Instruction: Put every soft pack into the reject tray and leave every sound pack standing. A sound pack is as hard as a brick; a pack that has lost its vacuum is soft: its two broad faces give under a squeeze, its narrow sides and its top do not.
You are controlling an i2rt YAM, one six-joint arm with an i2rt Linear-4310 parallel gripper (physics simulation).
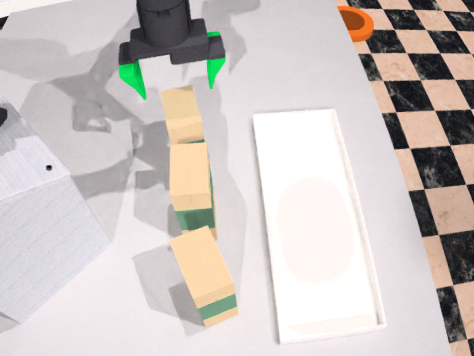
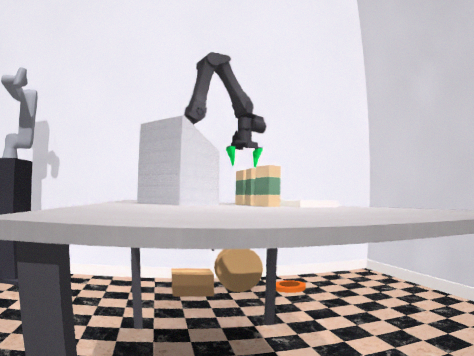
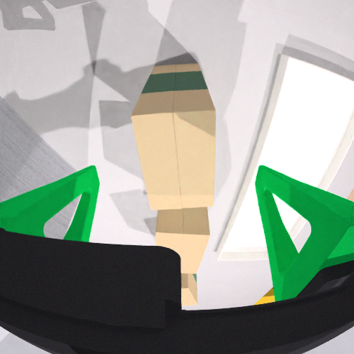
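Three tan packs with green bands stand upright in a row: the far pack, the middle pack and the near pack. The near pack is turned at an angle. My gripper is wide open and empty, a little above the far pack, with one green finger towards each broad side. The white reject tray lies right of the row and holds no pack.
A grey block-shaped stand is left of the row. The right table edge lies beyond the tray. An orange ring, a brown box and a brown round object are below table level.
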